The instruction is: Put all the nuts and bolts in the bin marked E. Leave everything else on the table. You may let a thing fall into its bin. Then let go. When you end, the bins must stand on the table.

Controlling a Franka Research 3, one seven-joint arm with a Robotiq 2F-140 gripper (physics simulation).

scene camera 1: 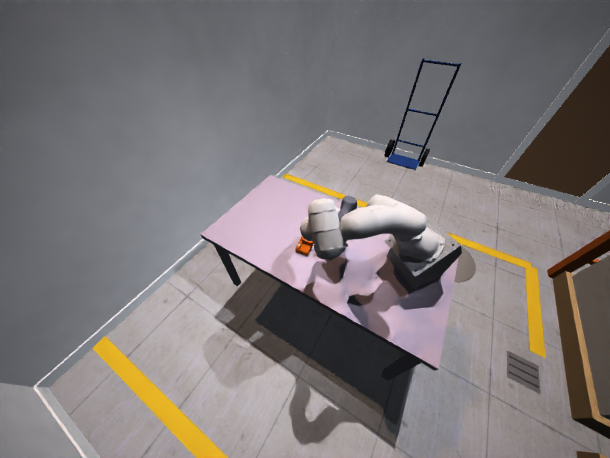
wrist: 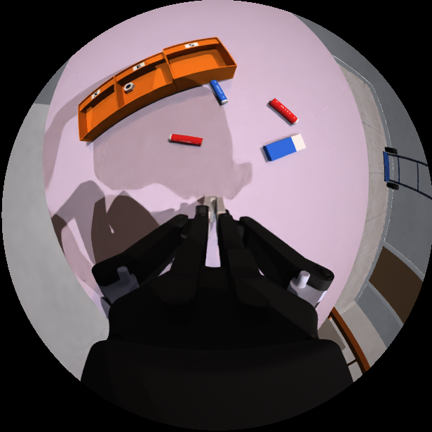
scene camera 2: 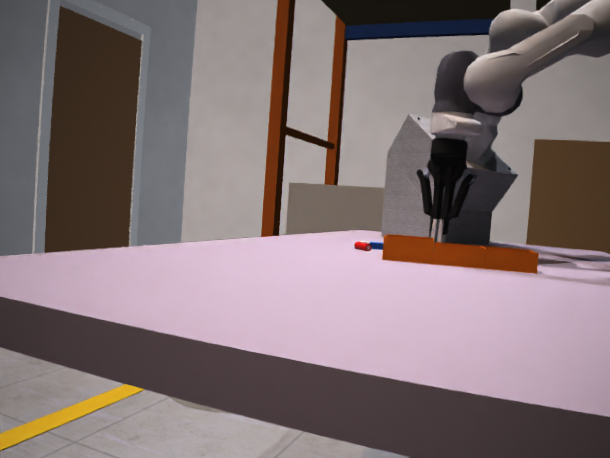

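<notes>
My gripper [wrist: 213, 206] [scene camera 2: 437, 231] is shut on a bolt [wrist: 213, 200]; the bolt's pale head shows between the fingertips in the wrist view, and the rest is hidden by the fingers. The fingertips are low over the table, behind the bins in scene camera 2's view. The orange bin marked E [wrist: 149, 86] is the middle one of three joined bins, at the upper left of the wrist view. A metal nut [wrist: 129, 87] lies in it, near its wall to the bin marked X. In scene camera 1's view the arm hides the fingers.
The bins marked X [wrist: 100, 113] and S [wrist: 200, 64] flank bin E. A blue battery [wrist: 218, 92] lies by bin S. One red battery [wrist: 185, 140] lies between gripper and bins; another red battery [wrist: 283, 111] and a blue-and-white eraser [wrist: 283, 148] lie to the right.
</notes>
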